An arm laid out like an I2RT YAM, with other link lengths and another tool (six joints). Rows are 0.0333 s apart.
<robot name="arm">
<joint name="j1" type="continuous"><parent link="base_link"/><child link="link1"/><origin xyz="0 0 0.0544" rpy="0 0 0"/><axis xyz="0 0 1"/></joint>
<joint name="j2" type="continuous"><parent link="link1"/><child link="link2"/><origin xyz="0.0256 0.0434 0.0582" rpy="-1.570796 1.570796 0"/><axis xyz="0 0 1"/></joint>
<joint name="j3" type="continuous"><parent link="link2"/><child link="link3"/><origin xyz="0 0.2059 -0.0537" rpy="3.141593 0 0"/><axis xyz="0 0 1"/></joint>
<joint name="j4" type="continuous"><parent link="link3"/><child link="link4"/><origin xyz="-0.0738 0.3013 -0.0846" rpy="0 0 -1.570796"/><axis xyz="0 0 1"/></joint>
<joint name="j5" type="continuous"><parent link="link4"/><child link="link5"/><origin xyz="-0.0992 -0.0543 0.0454" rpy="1.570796 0 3.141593"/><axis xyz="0 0 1"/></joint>
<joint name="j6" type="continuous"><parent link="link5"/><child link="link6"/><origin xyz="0.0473 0 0.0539" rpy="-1.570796 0 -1.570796"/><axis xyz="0 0 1"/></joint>
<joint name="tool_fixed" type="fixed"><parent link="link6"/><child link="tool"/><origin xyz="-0.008 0.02 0.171" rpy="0 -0.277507 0.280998"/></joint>
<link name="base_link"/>
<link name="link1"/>
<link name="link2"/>
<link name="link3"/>
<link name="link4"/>
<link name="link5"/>
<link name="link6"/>
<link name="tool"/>
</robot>
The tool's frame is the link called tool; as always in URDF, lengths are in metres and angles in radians. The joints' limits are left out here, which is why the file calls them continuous.
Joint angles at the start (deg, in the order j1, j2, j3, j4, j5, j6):
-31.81, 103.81, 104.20, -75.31, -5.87, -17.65
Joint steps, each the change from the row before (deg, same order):
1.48, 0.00, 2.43, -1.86, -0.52, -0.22
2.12, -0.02, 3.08, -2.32, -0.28, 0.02
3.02, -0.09, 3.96, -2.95, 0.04, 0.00
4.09, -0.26, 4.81, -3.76, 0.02, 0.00
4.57, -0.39, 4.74, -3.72, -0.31, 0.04
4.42, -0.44, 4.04, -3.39, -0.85, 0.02
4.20, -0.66, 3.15, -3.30, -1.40, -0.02
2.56, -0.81, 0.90, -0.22, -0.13, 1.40
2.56, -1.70, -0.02, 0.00, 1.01, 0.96
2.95, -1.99, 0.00, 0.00, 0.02, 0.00
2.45, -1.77, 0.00, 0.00, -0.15, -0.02
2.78, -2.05, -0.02, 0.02, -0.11, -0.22
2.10, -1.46, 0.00, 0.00, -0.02, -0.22
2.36, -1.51, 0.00, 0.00, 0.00, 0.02
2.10, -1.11, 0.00, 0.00, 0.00, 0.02
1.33, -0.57, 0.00, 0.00, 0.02, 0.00
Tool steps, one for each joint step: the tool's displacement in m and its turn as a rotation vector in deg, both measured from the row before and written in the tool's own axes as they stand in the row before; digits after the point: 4 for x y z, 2 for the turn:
0.0117, 0.0021, -0.0163, -0.89, 0.90, -1.51
0.0154, 0.0020, -0.0207, -1.12, 0.85, -1.86
0.0207, 0.0013, -0.0271, -1.57, 0.82, -2.67
0.0280, -0.0013, -0.0346, -1.96, 1.23, -3.61
0.0323, -0.0036, -0.0362, -2.12, 1.81, -3.97
0.0331, -0.0061, -0.0326, -1.76, 2.40, -3.89
0.0336, -0.0100, -0.0289, -1.10, 2.95, -3.80
0.0177, 0.0000, -0.0143, -1.39, 1.09, -0.82
0.0134, -0.0019, -0.0149, -1.69, 0.04, -1.19
0.0193, -0.0025, -0.0191, -2.31, 1.29, -2.37
0.0163, -0.0019, -0.0170, -2.03, 1.31, -1.94
0.0180, -0.0021, -0.0195, -2.39, 1.51, -2.34
0.0134, -0.0014, -0.0140, -1.73, 1.13, -1.80
0.0147, -0.0016, -0.0148, -1.74, 1.29, -1.75
0.0132, -0.0015, -0.0114, -1.31, 1.19, -1.56
0.0084, -0.0009, -0.0062, -0.70, 0.75, -1.01

